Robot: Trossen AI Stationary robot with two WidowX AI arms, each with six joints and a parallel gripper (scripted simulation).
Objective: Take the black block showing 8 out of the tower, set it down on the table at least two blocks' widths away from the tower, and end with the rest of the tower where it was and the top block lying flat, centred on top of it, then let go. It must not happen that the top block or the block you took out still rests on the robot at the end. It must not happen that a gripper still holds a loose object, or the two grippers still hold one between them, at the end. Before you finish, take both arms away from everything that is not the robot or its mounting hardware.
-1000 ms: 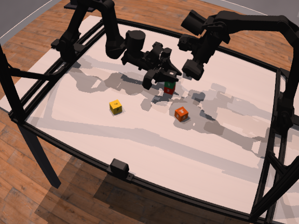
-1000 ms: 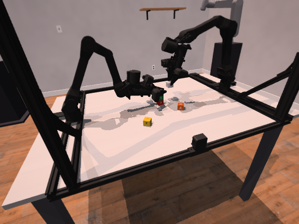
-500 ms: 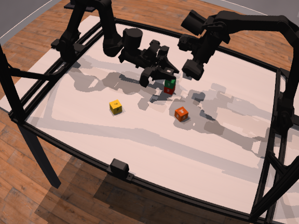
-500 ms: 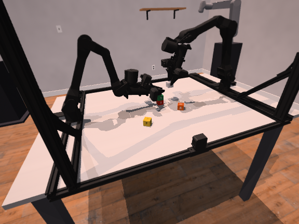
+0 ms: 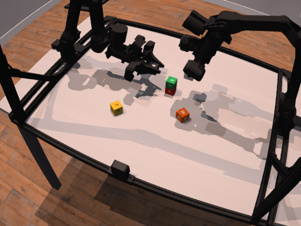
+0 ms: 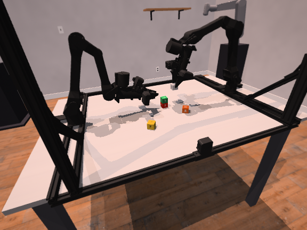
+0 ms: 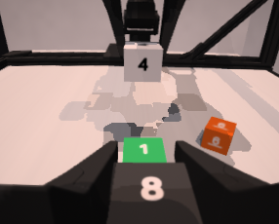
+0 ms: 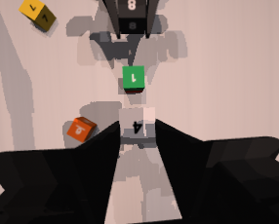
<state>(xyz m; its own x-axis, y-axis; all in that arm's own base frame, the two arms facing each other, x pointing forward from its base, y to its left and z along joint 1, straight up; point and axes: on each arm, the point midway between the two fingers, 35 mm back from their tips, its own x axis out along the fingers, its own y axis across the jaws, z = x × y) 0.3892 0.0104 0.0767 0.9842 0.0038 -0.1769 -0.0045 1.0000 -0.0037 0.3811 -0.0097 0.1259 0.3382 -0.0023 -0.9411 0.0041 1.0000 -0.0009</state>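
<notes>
Now: the green block 7 cm to the right of my left hand and 5 cm below it. Also, from my left hand: red block (8 cm below, 7 cm to the right); then black block (1 cm below); then yellow block (17 cm behind, 8 cm below, 6 cm to the left).
</notes>
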